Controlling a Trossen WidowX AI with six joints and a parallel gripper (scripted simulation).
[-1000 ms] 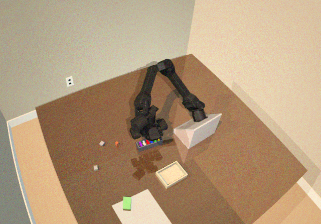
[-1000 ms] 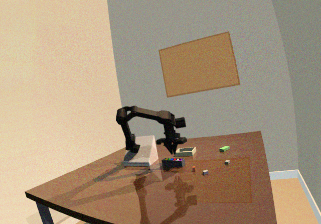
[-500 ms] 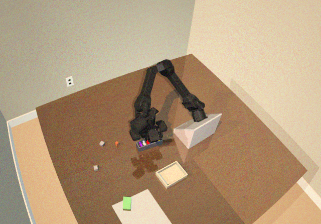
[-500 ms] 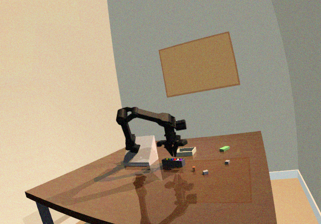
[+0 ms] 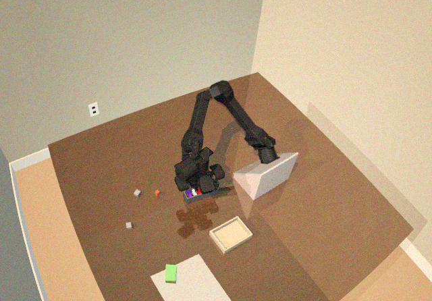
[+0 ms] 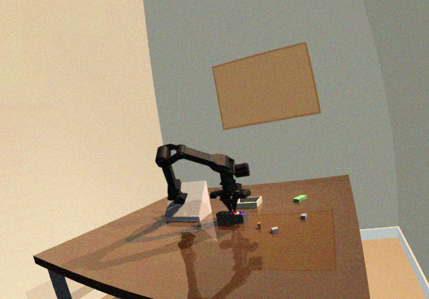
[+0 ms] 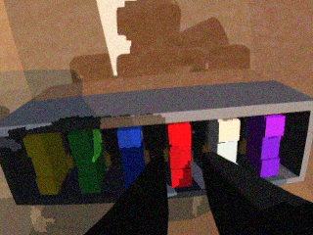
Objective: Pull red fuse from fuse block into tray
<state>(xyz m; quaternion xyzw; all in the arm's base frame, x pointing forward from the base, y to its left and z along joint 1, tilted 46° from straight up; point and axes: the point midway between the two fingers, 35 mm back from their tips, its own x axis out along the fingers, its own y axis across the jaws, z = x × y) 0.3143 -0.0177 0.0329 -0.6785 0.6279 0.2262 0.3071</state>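
My gripper tip is 2 cm above the red fuse. The rest, counted from my gripper tip: cream tray (2 cm behind, 22 cm to the left, 4 cm below); then green block (26 cm ahead, 27 cm to the left, 4 cm below); then orange piece (15 cm ahead, 8 cm to the right, 3 cm below).
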